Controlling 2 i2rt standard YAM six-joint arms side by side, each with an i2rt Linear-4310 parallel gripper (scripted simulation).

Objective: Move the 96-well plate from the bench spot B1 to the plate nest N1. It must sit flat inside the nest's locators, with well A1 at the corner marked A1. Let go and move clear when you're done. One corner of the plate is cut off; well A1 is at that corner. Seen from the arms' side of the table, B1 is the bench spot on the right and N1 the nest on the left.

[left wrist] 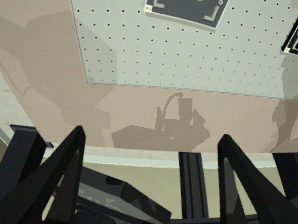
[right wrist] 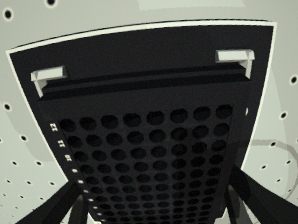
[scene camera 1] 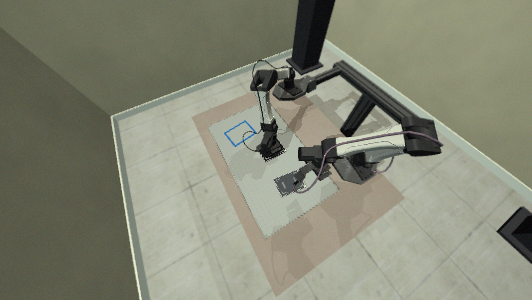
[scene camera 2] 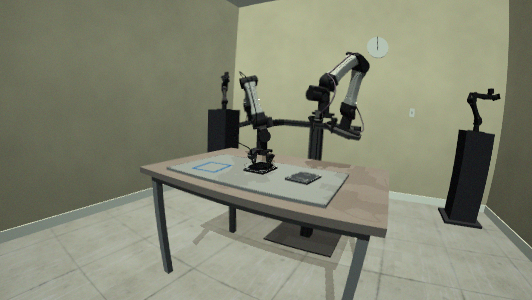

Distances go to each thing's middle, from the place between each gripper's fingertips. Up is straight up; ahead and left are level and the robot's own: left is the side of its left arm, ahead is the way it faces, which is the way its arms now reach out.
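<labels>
Counted from my left hand, the black 96-well plate (right wrist: 115, 167) is 220 mm below it, 50 mm ahead of it and 310 mm to the right of it. The plate lies right at my right hand.
</labels>
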